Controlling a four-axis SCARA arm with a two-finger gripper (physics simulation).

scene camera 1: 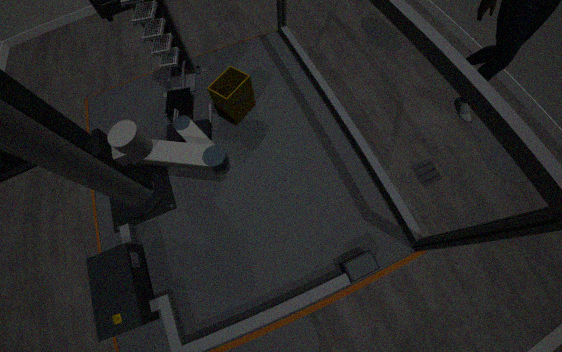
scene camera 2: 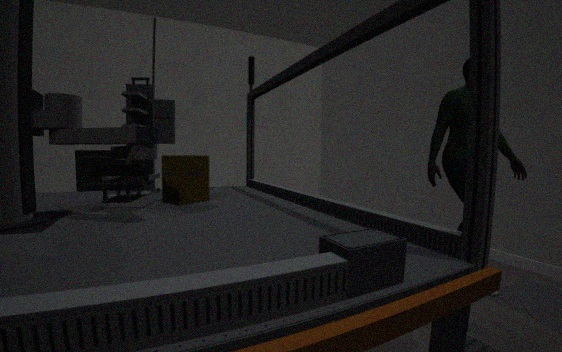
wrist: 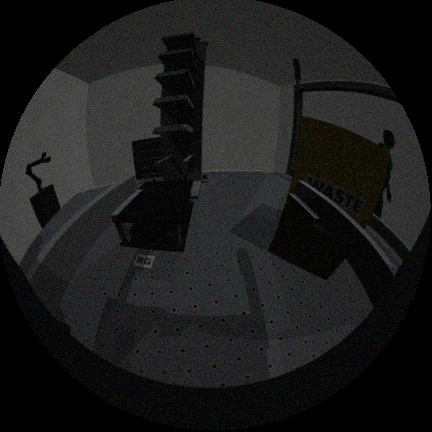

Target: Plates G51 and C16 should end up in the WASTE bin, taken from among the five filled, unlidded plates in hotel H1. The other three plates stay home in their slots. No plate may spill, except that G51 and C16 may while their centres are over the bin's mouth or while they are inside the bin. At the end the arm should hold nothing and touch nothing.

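Seen in the pictures: gripper, fingertip midpoint: (scene camera 1: 193, 107) (wrist: 217, 182); arm's base at its link origin: (scene camera 1: 141, 191) (scene camera 2: 4, 226).
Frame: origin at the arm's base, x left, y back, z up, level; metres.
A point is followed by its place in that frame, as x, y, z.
A tall dark rack (scene camera 1: 177, 39) @[0.584, -0.418, 0.245] (scene camera 2: 134, 90) (wrist: 199, 115) @[0.583, -0.425, 0.249] with stacked shelves stands at the back; I take it for hotel H1. In scene camera 1, several pale gridded plates (scene camera 1: 161, 44) @[0.527, -0.346, 0.284] sit one above another on its shelves; their labels and liquid cannot be made out. The yellow WASTE bin (scene camera 1: 241, 106) @[0.174, -0.587, 0.097] (scene camera 2: 185, 179) @[0.156, -0.559, 0.116] (wrist: 340, 165) @[0.193, -0.498, 0.170] stands upright, its mouth dark inside. My gripper (scene camera 1: 193, 114) @[0.240, -0.376, 0.131] (wrist: 217, 182) @[0.240, -0.376, 0.131] is open and empty, its fingers wide apart. It is between the arm's column and the bin, short of the rack, with the bin by its right finger in the wrist view.
A dark low stand (scene camera 1: 179, 101) @[0.364, -0.310, 0.073] (wrist: 165, 200) @[0.338, -0.321, 0.073] is in front of the rack, by my left finger; a floor tag "RG" (wrist: 144, 261) @[0.267, -0.276, 0.013] lies near it. A dark equipment box (scene camera 1: 112, 290) @[-0.401, 0.118, 0.128] is at the lower left. A grey box (scene camera 1: 361, 265) @[-0.665, -0.749, 0.088] (scene camera 2: 362, 260) @[-0.705, -0.716, 0.068] is at the front corner. A person (scene camera 2: 457, 130) is outside the fence.
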